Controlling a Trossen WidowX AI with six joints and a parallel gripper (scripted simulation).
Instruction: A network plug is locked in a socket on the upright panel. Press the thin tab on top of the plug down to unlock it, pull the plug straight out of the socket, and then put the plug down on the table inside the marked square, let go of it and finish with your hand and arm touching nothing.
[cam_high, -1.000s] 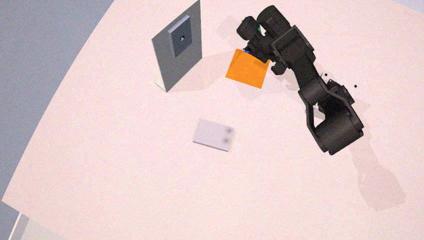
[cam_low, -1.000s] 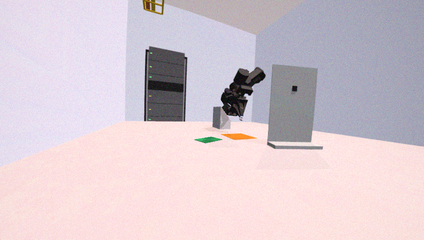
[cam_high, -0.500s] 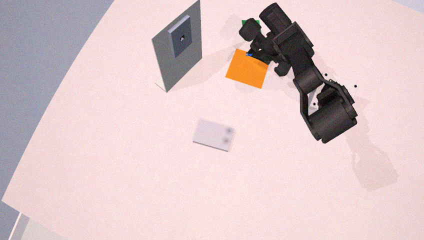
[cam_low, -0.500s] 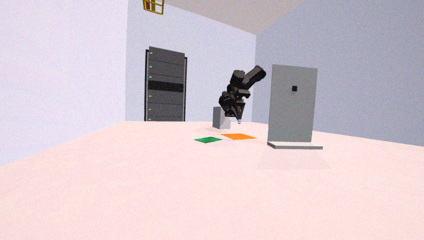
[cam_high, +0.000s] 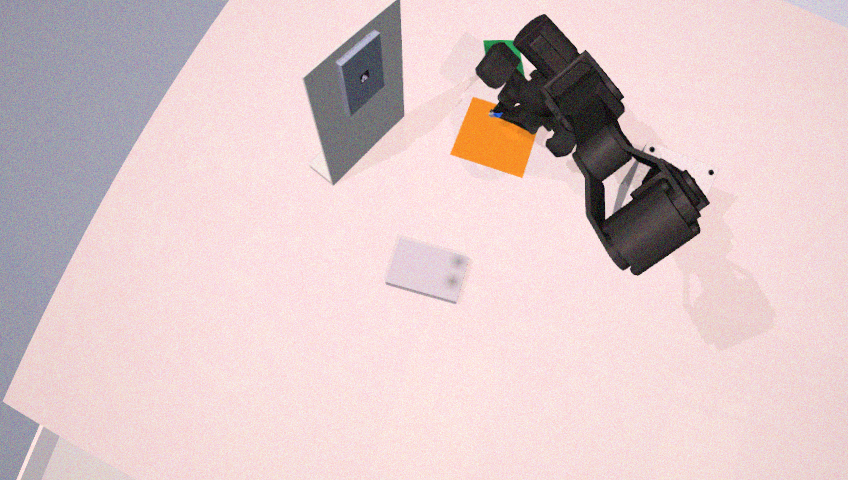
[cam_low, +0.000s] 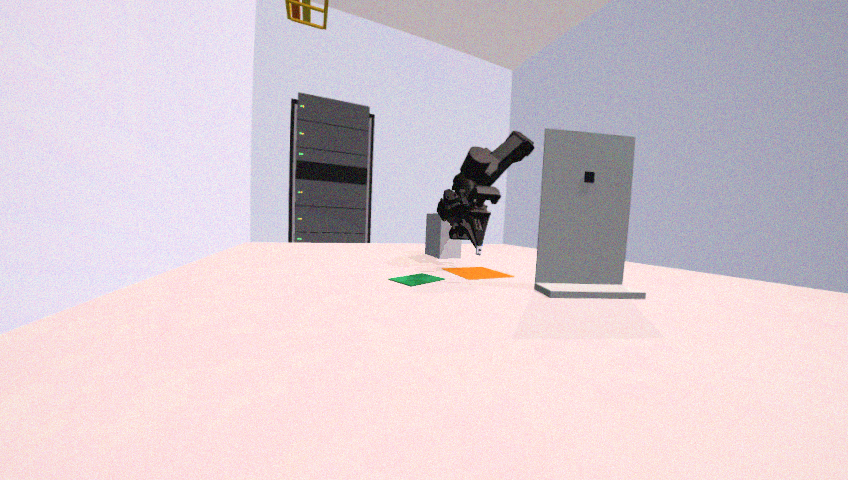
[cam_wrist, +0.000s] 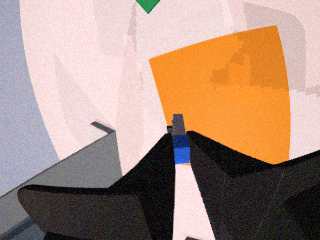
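Now: the orange marked square 6 cm below my gripper tip and 1 cm behind it. Also, from my gripper tip: upright grey panel 17 cm ahead, 12 cm to the left, 7 cm above; then network plug right at my gripper tip; then green square 15 cm to the right, 6 cm below, 5 cm ahead.
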